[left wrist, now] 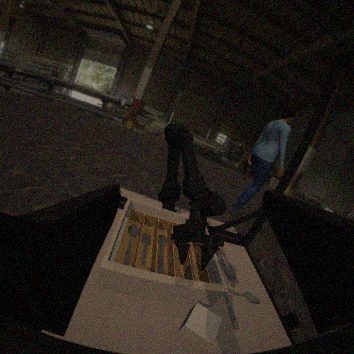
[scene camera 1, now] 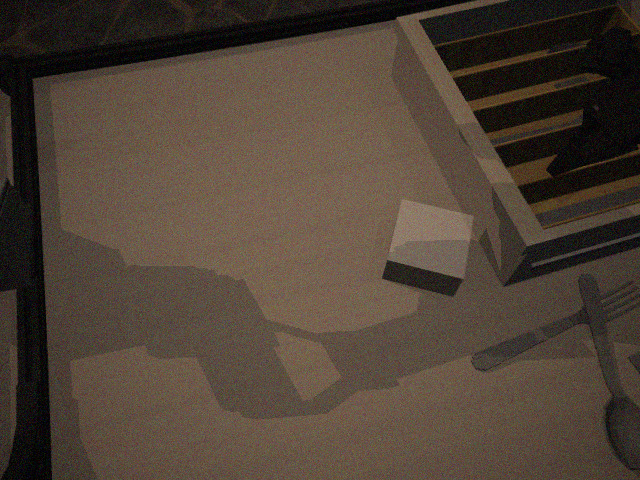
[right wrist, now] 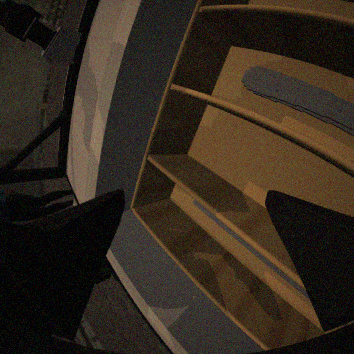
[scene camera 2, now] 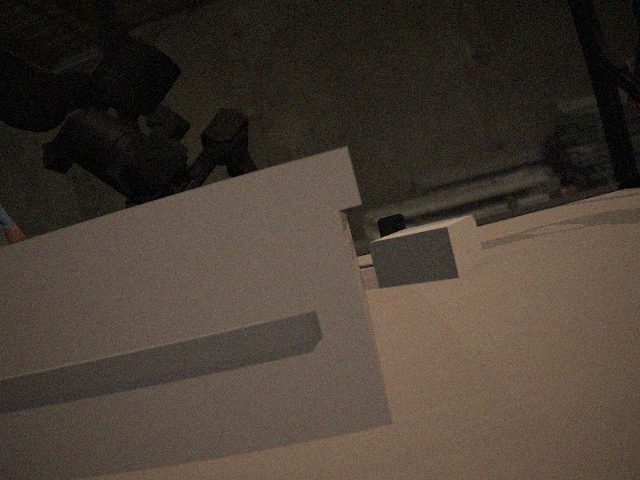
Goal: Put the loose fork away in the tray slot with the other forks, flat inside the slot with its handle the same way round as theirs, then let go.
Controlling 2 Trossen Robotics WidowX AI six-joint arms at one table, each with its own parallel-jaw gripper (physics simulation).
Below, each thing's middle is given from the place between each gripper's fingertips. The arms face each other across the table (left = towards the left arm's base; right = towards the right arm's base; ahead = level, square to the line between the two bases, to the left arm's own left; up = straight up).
Right now the wooden cutlery tray (scene camera 1: 507,79) is 90 mm ahead of my right hand, 80 mm to the right of it and 30 mm below it. The rest, counted from my right hand: white block (scene camera 1: 429,246) (30 mm behind, 150 mm to the left, 40 mm below).
My left hand is 38 cm above the white block, 21 cm past it and 11 cm to the left of it. The rest, counted from my left hand: wooden cutlery tray 37 cm below, 34 cm to the right, 9 cm behind.
